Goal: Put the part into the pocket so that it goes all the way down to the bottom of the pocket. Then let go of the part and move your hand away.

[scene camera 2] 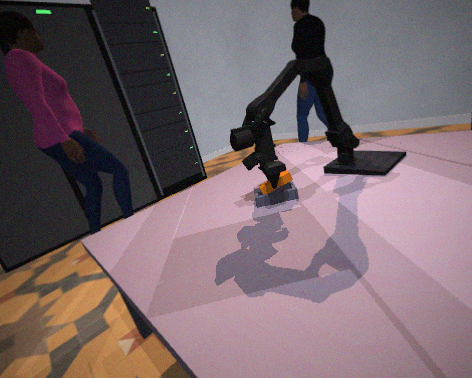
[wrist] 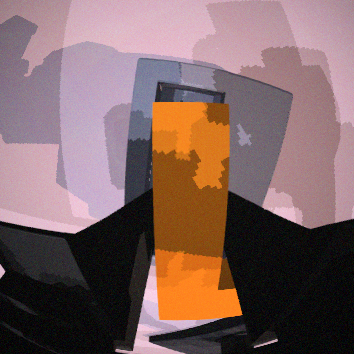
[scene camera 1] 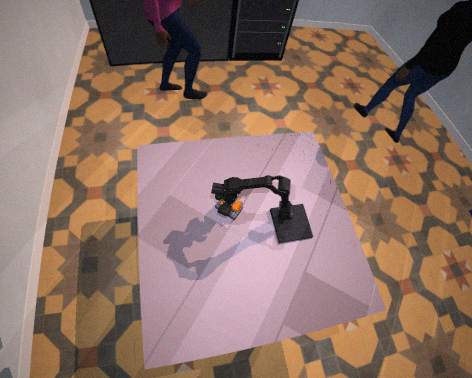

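Where they show: gripper, between the fingertips: (scene camera 2: pixel 273 187) (wrist: pixel 186 195) (scene camera 1: pixel 228 206); arm's base, origin of its link: (scene camera 2: pixel 345 161) (wrist: pixel 236 337) (scene camera 1: pixel 283 215).
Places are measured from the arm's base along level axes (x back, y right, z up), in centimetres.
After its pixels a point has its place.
Note:
The orange part (scene camera 1: pixel 237 206) {x -26.0, y 12.1, z 6.1 cm} (scene camera 2: pixel 285 177) {x -28.1, y 11.4, z 4.9 cm} (wrist: pixel 192 150) {x -32.0, y 17.7, z 4.0 cm} is a bar held between the fingers of my gripper (scene camera 1: pixel 227 206) {x -30.0, y 15.5, z 2.2 cm} (scene camera 2: pixel 274 183) {x -30.0, y 15.5, z 2.2 cm} (wrist: pixel 186 195) {x -30.0, y 15.5, z 2.2 cm}, which is shut on it. The grey-blue block (scene camera 1: pixel 234 215) {x -28.4, y 9.3, z 1.2 cm} (scene camera 2: pixel 278 200) {x -32.7, y 13.0, z -1.5 cm} (wrist: pixel 255 115) {x -30.2, y 21.2, z 1.2 cm} with the pocket lies on the table under the part. In scene camera 2 the part slants, its right end higher, and stands up above the block's rim. In the wrist view a strip of the dark pocket (wrist: pixel 191 93) {x -33.4, y 19.8, z -1.9 cm} shows beyond the part's far end. The part and fingers hide the rest, so its depth in the pocket cannot be told.
The pink table top (scene camera 1: pixel 225 300) {x -49.4, y -32.1, z -2.3 cm} (scene camera 2: pixel 300 340) {x -75.6, y -12.4, z -2.4 cm} carries the arm's black base plate (scene camera 1: pixel 295 231) {x 2.6, y -11.5, z -0.8 cm} (scene camera 2: pixel 372 162) {x -0.8, y -9.3, z -0.6 cm}, to the right of the block. The arm's shadow falls across the table. Two people and dark server cabinets (scene camera 1: pixel 165 35) (scene camera 2: pixel 145 90) stand beyond the table.

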